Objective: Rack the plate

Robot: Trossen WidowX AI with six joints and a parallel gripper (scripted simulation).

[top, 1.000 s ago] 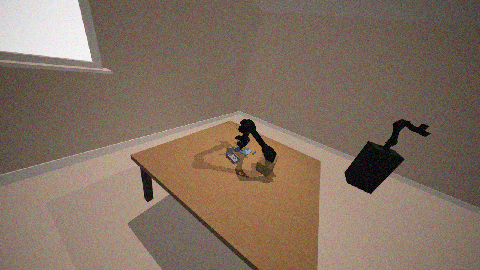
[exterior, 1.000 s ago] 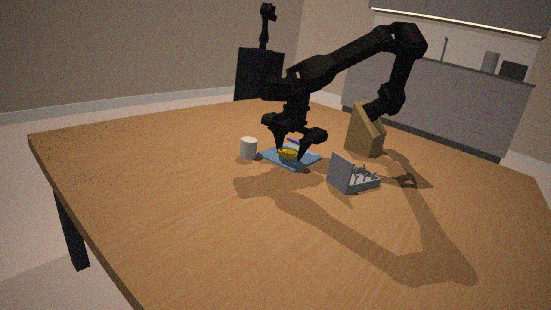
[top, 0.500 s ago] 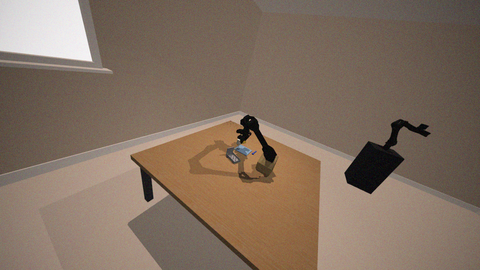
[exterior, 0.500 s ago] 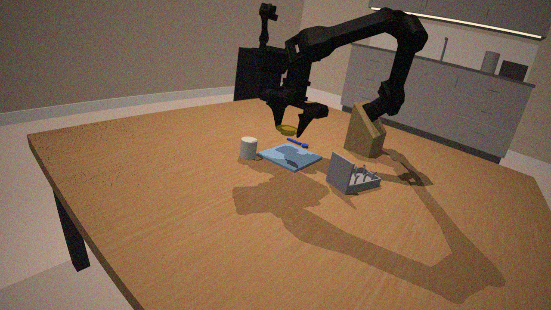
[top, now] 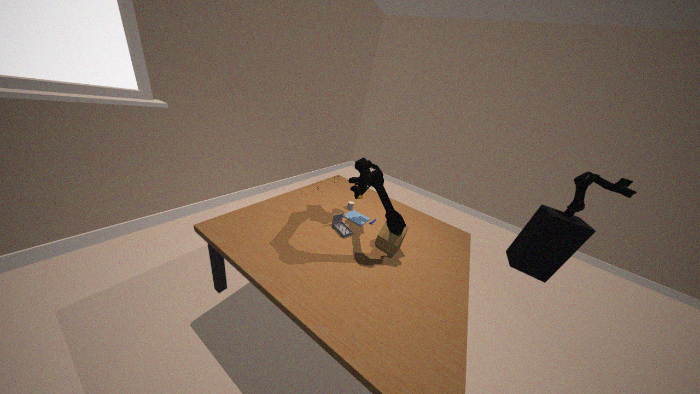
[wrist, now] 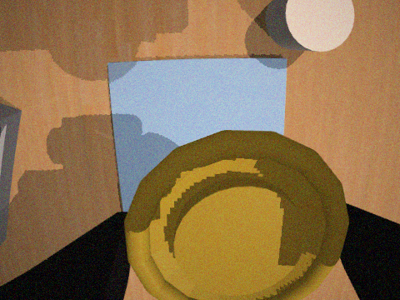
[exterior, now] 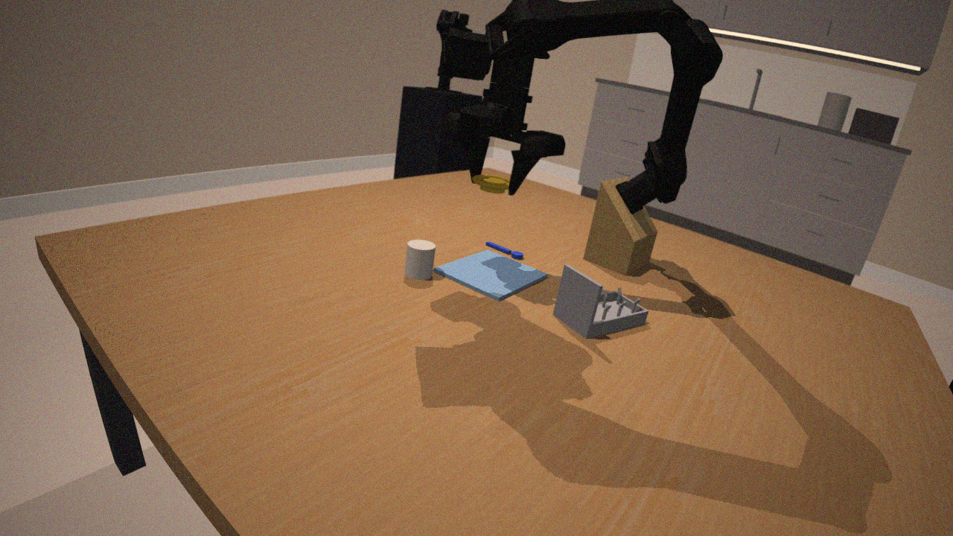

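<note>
Right now the grey dish rack is 200 mm to the left of my gripper tip, 130 mm below it and 30 mm behind it. Also, from my gripper tip: white cup: 120 mm below, 70 mm to the right, 70 mm ahead; then yellow plate: 10 mm above; then blue mat: 150 mm below, 30 mm behind, 10 mm to the left.
</note>
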